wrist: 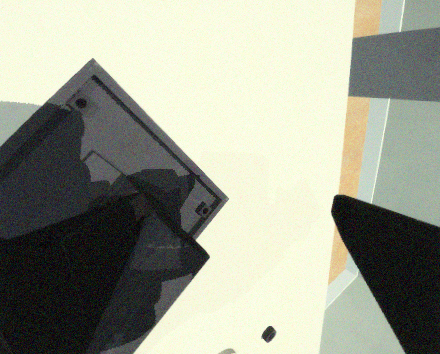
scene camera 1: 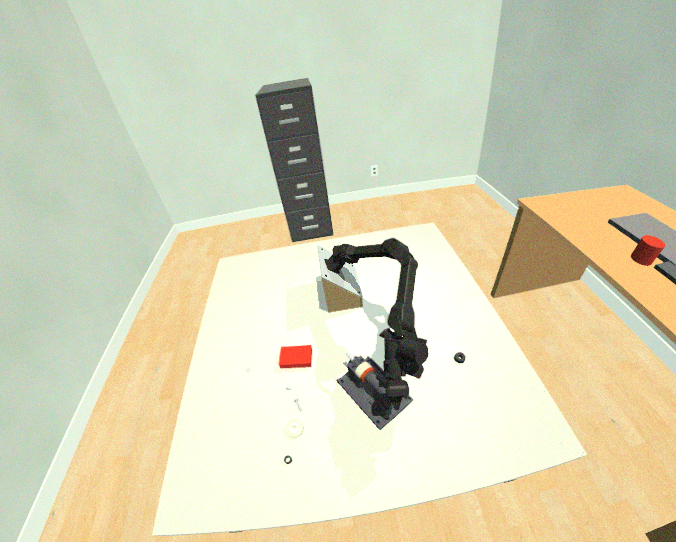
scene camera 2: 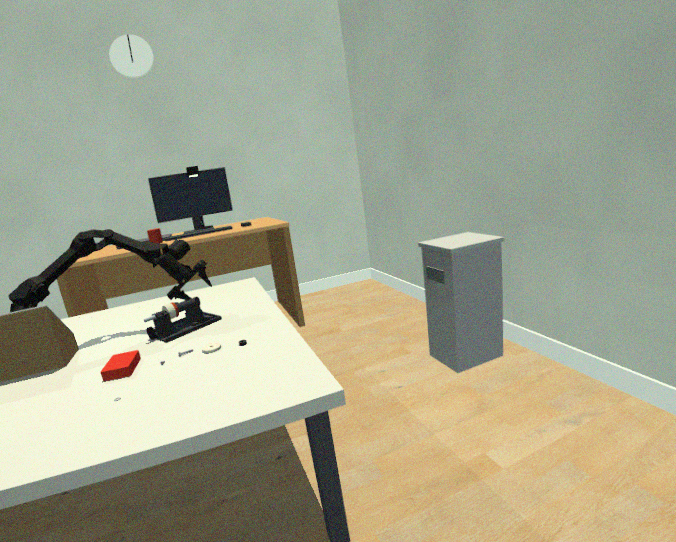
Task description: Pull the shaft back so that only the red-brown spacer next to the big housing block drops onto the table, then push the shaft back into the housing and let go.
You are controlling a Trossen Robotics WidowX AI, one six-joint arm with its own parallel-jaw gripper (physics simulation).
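Places are measured from the arm's base along level axes (x left, y back, z up), in millimetres.
Pixels of known places: gripper, fingertip midpoint: (wrist: 238,202) (scene camera 1: 395,401) (scene camera 2: 203,294); arm's base, link origin: (scene camera 1: 331,266) (scene camera 2: 21,320).
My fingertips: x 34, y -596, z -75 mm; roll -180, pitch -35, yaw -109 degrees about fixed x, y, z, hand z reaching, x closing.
For each thing: its top centre in the pictures, then the offset to it from my fingertips. "*": a spot on its surface instead.
- cream spacer, surface spot: (scene camera 1: 362,369) (scene camera 2: 169,304) * dx -60, dy +132, dz +10 mm
- red-brown spacer, top centre: (scene camera 1: 367,370) (scene camera 2: 171,302) dx -47, dy +123, dz +12 mm
- red box, top centre: (scene camera 2: 120,360) (scene camera 1: 295,354) dx -273, dy +315, dz -65 mm
- bolt, top centre: (scene camera 2: 185,348) (scene camera 1: 297,403) dx -299, dy +127, dz -79 mm
- cream disc, top centre: (scene camera 2: 211,346) (scene camera 1: 294,427) dx -326, dy +51, dz -86 mm
- small black ring, top centre: (wrist: 271,336) (scene camera 2: 242,341) dx -363, dy -40, dz -85 mm
The dark fixture's base plate (scene camera 1: 357,394) (scene camera 2: 209,320) (wrist: 110,120) lies on the table. Its shaft (scene camera 1: 349,356) (scene camera 2: 148,319) shows a pale end. A cream spacer (scene camera 1: 362,369) (scene camera 2: 168,309) and the red-brown spacer (scene camera 1: 367,374) (scene camera 2: 176,308) sit side by side on it, the red-brown one at the side of the big housing block (scene camera 2: 193,307). My gripper (scene camera 2: 190,289) (wrist: 238,202) is open and empty, above the housing end. In the wrist view one finger overlaps the fixture and the other is off to the right. The spacers do not show in the wrist view.
A red box (scene camera 1: 295,356) (scene camera 2: 120,365) lies beside the fixture. A sloped box (scene camera 1: 342,296) (scene camera 2: 33,344) stands farther off. A bolt (scene camera 1: 298,404) (scene camera 2: 185,352), a cream disc (scene camera 1: 288,429) (scene camera 2: 207,349) and a small black ring (scene camera 2: 242,342) (wrist: 269,334) also lie on the table.
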